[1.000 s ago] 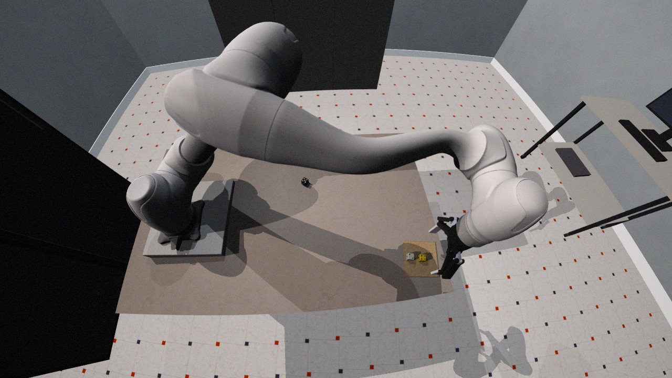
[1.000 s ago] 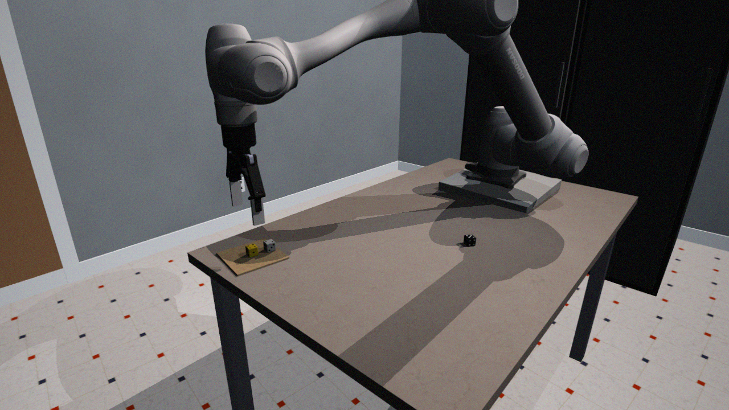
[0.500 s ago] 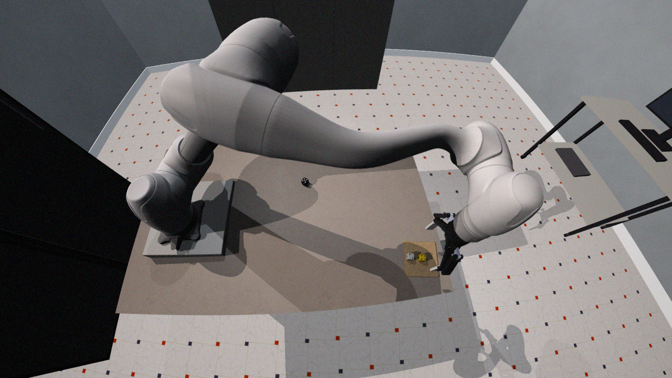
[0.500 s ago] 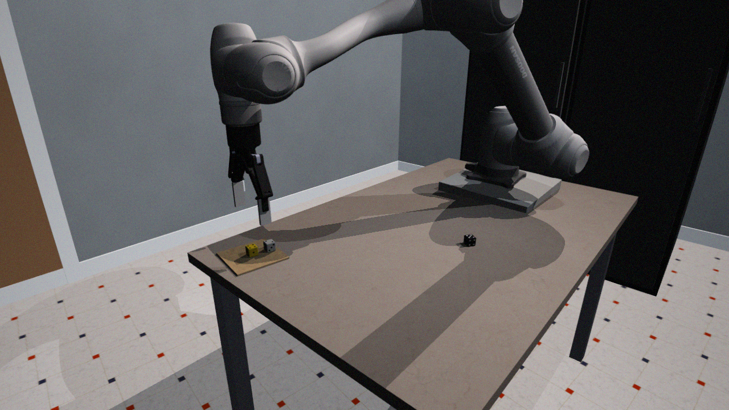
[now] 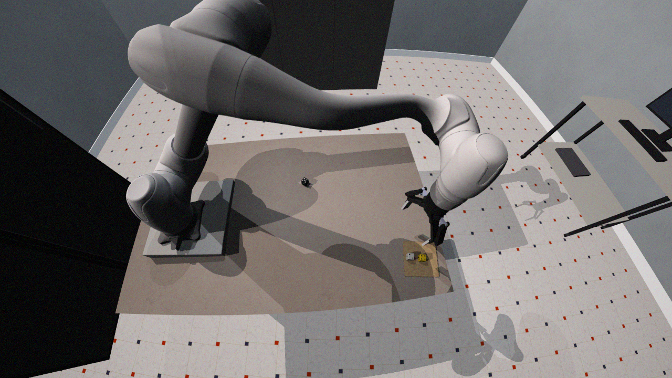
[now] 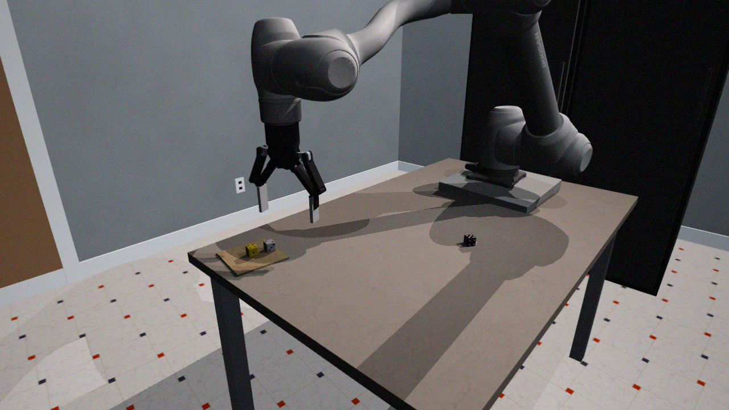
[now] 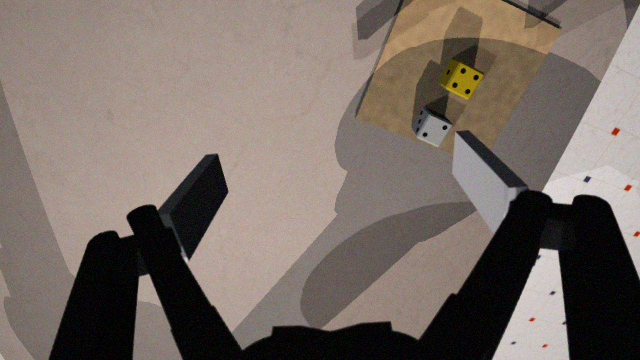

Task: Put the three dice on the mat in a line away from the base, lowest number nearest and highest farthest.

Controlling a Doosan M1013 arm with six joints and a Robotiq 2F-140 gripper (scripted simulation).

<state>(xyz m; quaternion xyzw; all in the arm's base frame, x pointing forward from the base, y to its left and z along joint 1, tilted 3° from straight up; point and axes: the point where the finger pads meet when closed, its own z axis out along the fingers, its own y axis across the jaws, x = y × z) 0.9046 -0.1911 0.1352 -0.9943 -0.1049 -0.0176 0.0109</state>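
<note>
Right now the black die is 37 cm behind my hand, 31 cm to the left of it and 13 cm below it. Also, from my hand: tan mat: 14 cm below, 11 cm to the right, 4 cm ahead; then yellow die: 12 cm below, 11 cm to the right, 4 cm ahead; then grey die: 12 cm below, 9 cm to the right, 1 cm behind.
</note>
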